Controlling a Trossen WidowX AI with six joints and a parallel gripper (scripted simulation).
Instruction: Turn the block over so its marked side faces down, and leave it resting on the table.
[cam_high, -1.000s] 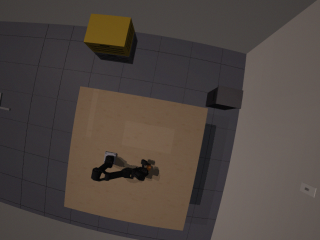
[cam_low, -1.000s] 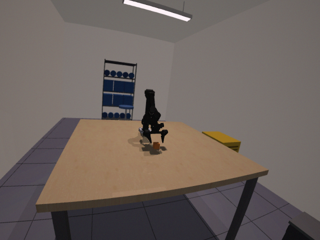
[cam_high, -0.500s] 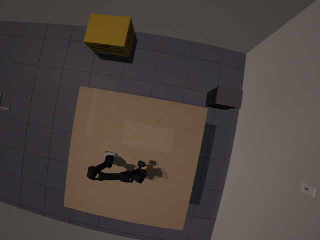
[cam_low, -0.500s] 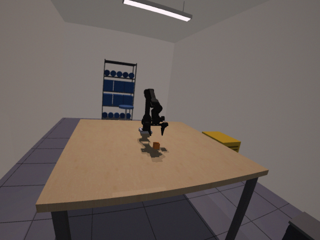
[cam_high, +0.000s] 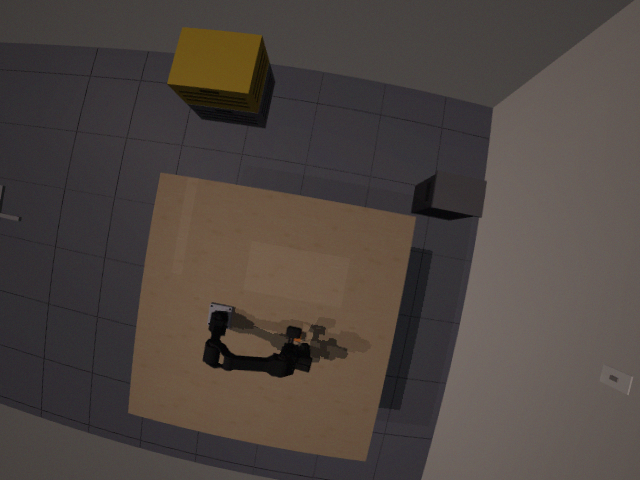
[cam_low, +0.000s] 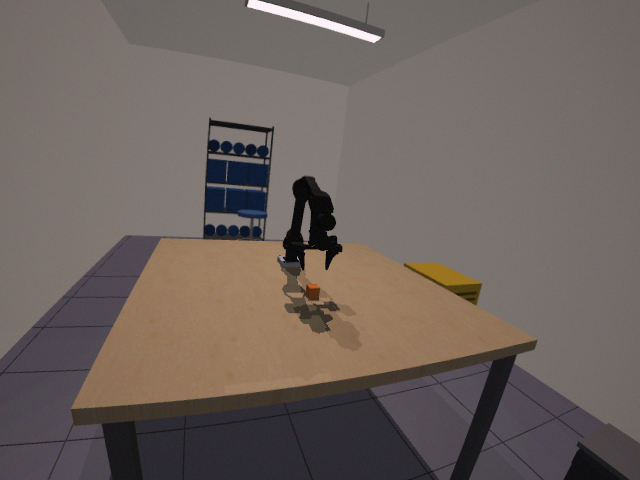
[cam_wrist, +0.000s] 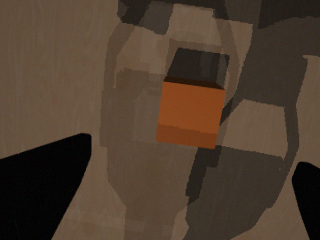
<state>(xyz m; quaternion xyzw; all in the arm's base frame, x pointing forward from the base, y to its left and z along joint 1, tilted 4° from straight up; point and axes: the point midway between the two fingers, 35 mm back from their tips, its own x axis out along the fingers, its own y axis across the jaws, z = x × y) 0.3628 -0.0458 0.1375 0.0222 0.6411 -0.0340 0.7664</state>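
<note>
Right now my gripper tip is 10 mm past the block and 80 mm above it.
</note>
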